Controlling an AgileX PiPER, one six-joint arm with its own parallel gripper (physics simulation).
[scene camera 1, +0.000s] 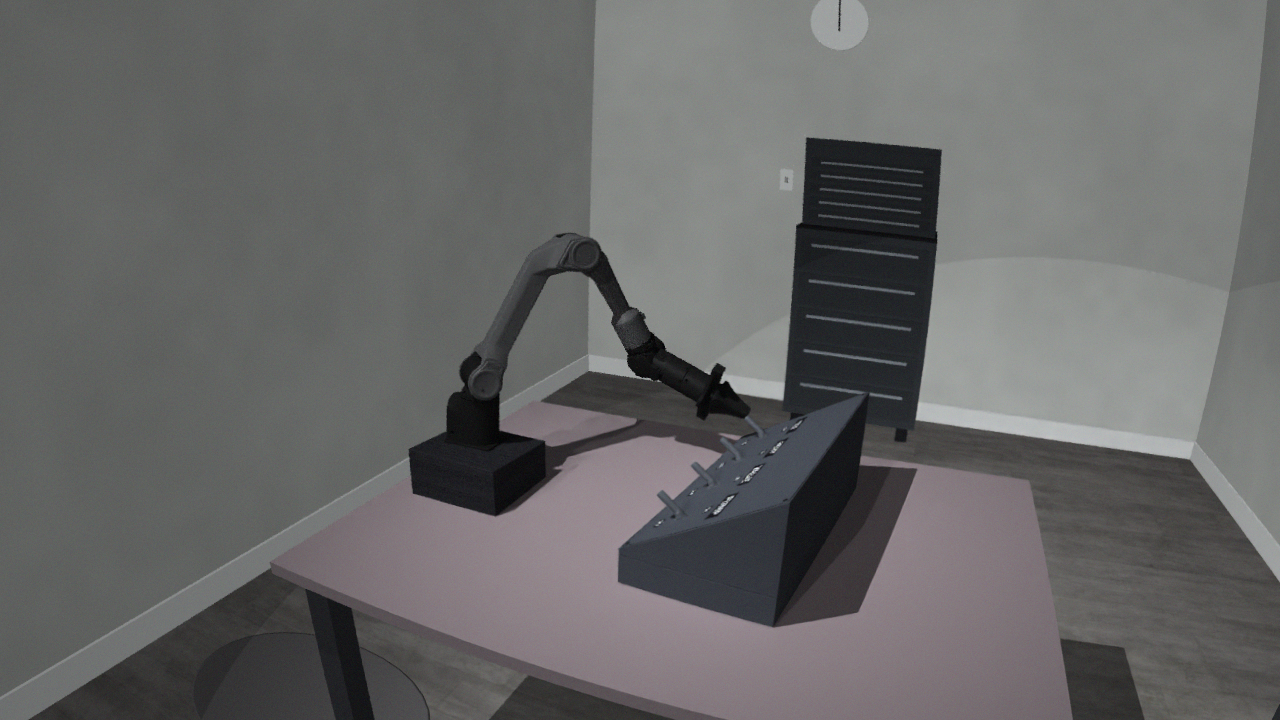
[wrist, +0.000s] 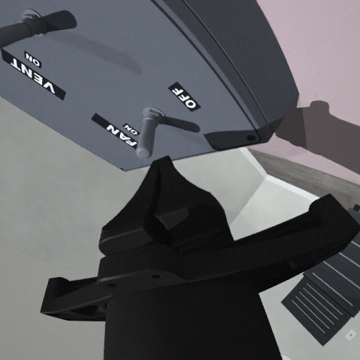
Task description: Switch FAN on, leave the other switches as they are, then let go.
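Observation:
My gripper (scene camera 1: 744,411) (wrist: 164,168) is shut, with its fingertips together and no thing between them. In the wrist view the tips are close beside the free end of the FAN lever (scene camera 1: 755,426) (wrist: 147,132); I cannot tell whether they touch it. The FAN lever leans like the other levers in the scene view, seemingly down the slope to the OFF side. The OFF label (wrist: 185,97) and the FAN label (wrist: 114,131) show in the wrist view. The VENT lever (scene camera 1: 732,449) (wrist: 14,35) is partly cut off in the wrist view. The sloped switch panel (scene camera 1: 760,510) (wrist: 100,65) carries them all.
Two more levers (scene camera 1: 703,473) (scene camera 1: 670,504) stand in the same row, nearer the scene camera. The panel sits on the pink table (scene camera 1: 501,573). The arm's black base block (scene camera 1: 474,474) is at the left. A dark drawer cabinet (scene camera 1: 859,304) stands behind, by the wall.

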